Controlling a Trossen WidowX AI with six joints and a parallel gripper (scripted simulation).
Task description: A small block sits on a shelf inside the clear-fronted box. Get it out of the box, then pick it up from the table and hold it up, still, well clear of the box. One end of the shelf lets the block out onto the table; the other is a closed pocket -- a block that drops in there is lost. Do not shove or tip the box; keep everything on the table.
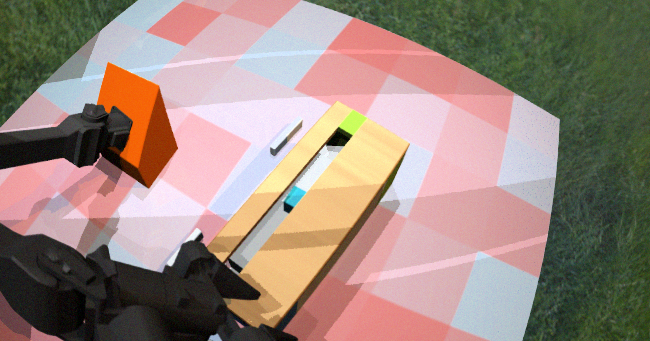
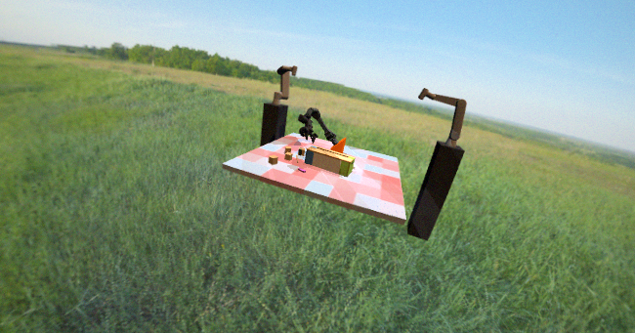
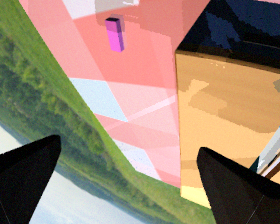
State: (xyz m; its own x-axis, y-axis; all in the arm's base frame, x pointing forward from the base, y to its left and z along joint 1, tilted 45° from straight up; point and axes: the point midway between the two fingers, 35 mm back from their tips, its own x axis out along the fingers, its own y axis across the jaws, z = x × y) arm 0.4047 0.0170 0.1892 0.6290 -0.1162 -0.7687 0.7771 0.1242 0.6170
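Now: gripper tip 100 mm past the box, 170 mm to the right of it and 130 mm above it. The rest, counted from my gripper tip: cyan block (90 mm behind, 190 mm to the left, 110 mm below); then tan cube (170 mm behind, 140 mm to the right, 170 mm below).
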